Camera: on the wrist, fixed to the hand. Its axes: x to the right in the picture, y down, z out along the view.
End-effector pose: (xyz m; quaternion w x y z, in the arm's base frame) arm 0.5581 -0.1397 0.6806 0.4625 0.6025 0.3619 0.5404
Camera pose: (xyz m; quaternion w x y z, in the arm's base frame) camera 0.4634 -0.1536 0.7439 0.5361 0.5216 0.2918 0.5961
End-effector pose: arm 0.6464 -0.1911 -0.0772 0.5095 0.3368 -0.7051 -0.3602
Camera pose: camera 0.7275 -0.1635 -0.0009 0.5640 0.2695 -0.6381 -0.4496
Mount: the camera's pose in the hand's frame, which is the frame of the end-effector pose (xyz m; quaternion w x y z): -0.0075 0.0704 -0.0903 0.9900 -0.1398 0.0182 -0.0011
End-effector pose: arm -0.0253 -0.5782 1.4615 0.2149 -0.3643 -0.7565 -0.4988
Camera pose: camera 0.0300 -0.6463 1.5355 0.1750 -0.3808 -0.6757 -0.6064
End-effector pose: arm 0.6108 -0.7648 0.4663 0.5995 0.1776 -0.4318 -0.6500
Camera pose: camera 0.7241 -0.7828 0.4677 0.6255 0.1043 -0.3255 -0.7013
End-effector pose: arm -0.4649 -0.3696 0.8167 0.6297 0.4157 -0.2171 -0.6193
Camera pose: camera -0.3526 -0.3473 0.8237 0.6848 0.3350 -0.1164 -0.6366
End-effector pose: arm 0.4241 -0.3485 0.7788 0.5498 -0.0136 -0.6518 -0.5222
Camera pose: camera 0.5322 -0.3752 0.8066 0.5537 -0.0801 -0.5623 -0.6090
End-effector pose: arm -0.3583 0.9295 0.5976 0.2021 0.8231 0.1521 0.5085
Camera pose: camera -0.4396 0.8808 0.6623 0.3129 0.7772 0.0841 0.5394
